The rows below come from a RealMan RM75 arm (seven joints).
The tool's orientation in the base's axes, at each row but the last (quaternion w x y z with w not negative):
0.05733, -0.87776, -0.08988, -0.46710
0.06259, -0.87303, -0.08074, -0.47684
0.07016, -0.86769, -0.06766, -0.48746
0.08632, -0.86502, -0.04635, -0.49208
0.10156, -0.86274, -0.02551, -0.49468
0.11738, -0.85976, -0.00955, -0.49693
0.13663, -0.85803, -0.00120, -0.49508
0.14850, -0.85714, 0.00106, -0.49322
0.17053, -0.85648, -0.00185, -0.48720
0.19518, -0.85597, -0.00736, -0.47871
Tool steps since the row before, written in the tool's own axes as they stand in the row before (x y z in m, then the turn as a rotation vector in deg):
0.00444, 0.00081, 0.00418, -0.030, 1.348, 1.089
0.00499, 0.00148, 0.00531, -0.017, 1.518, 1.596
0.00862, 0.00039, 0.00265, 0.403, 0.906, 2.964
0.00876, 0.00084, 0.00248, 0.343, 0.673, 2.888
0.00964, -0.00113, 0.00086, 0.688, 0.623, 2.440
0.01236, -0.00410, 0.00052, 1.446, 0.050, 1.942
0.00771, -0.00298, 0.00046, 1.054, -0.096, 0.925
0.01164, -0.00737, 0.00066, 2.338, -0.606, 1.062
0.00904, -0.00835, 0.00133, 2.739, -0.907, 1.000
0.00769, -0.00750, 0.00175, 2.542, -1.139, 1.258
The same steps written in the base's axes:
0.00599, 0.00044, 0.00134, 1.150, -1.119, -0.654
0.00732, -0.00005, 0.00130, 1.608, -1.190, -0.921
0.00673, 0.00054, 0.00599, 2.855, -0.313, -1.232
0.00671, -0.00038, 0.00620, 2.722, -0.099, -1.221
0.00548, 0.00073, 0.00803, 2.510, -0.159, -0.698
0.00615, 0.00286, 0.01113, 2.393, 0.217, 0.300
0.00391, 0.00195, 0.00703, 1.310, 0.170, 0.481
0.00547, 0.00549, 0.01141, 2.011, 0.502, 1.633
0.00444, 0.00678, 0.00935, 2.119, 0.702, 2.084
0.00410, 0.00618, 0.00796, 2.177, 1.038, 1.878

